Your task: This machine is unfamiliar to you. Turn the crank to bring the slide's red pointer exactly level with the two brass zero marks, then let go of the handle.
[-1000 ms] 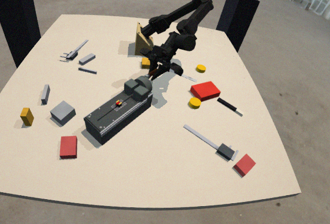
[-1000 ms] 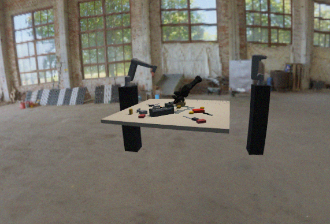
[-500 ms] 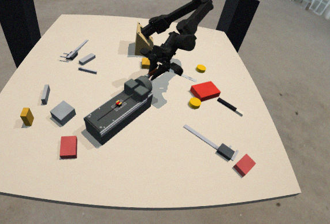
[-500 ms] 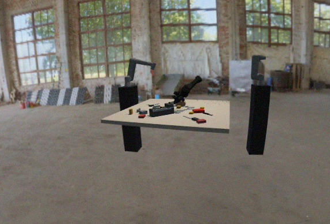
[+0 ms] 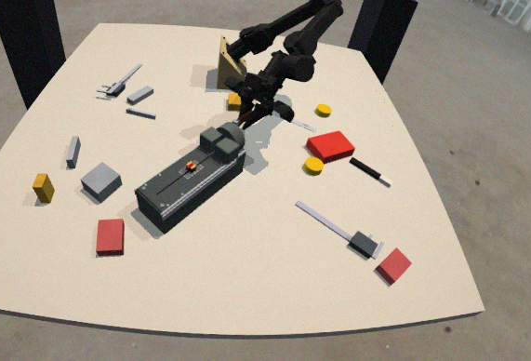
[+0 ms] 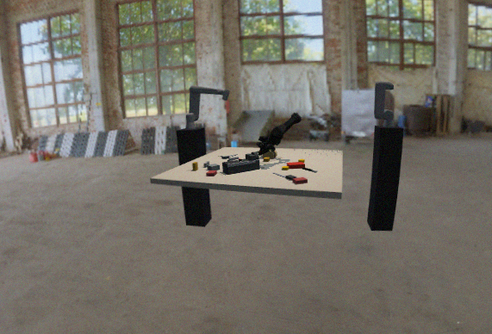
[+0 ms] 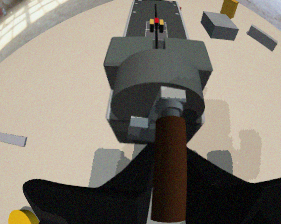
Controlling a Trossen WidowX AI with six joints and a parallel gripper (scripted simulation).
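My gripper tip is 10 mm below the crank. The rest, counted from my gripper tip: brown handle (10 mm behind, 10 mm to the left, 20 mm above); grey bar (150 mm behind, 200 mm to the left, 90 mm below); red pointer (120 mm ahead, 120 mm to the right, 10 mm below).
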